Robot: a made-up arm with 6 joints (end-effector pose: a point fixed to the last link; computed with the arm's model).
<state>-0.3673 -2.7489 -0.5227 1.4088 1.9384 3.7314</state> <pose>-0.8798 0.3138 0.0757 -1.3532 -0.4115 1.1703</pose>
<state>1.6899 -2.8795 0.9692 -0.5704 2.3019 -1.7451</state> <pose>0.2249 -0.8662 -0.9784 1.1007 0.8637 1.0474</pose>
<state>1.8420 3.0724 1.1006 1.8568 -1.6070 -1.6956</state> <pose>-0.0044 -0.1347 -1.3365 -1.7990 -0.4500 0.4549</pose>
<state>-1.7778 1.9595 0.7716 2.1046 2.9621 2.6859</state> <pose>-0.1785 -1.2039 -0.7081 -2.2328 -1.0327 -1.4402</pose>
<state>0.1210 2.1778 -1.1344 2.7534 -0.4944 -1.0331</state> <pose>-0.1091 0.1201 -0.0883 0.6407 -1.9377 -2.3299</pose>
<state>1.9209 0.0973 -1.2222 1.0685 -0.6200 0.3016</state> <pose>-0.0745 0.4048 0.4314 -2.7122 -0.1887 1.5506</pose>
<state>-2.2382 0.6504 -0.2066 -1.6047 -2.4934 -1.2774</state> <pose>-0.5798 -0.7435 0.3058 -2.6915 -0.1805 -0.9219</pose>
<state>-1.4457 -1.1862 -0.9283 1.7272 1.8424 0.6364</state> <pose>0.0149 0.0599 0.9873 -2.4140 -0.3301 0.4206</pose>
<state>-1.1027 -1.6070 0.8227 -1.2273 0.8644 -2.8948</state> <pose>-0.6682 1.2149 0.9182 0.4400 0.7808 2.8051</pose>
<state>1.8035 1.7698 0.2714 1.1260 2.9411 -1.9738</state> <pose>-0.1786 1.0203 -0.6444 -0.9728 -1.4133 -1.2045</pose>
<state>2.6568 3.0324 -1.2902 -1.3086 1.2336 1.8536</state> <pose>0.0919 -0.0065 0.2602 1.6633 0.4456 0.7161</pose>
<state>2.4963 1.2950 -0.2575 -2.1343 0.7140 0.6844</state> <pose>-0.6253 0.3751 -0.2518 -0.7759 0.7126 0.6306</pose>
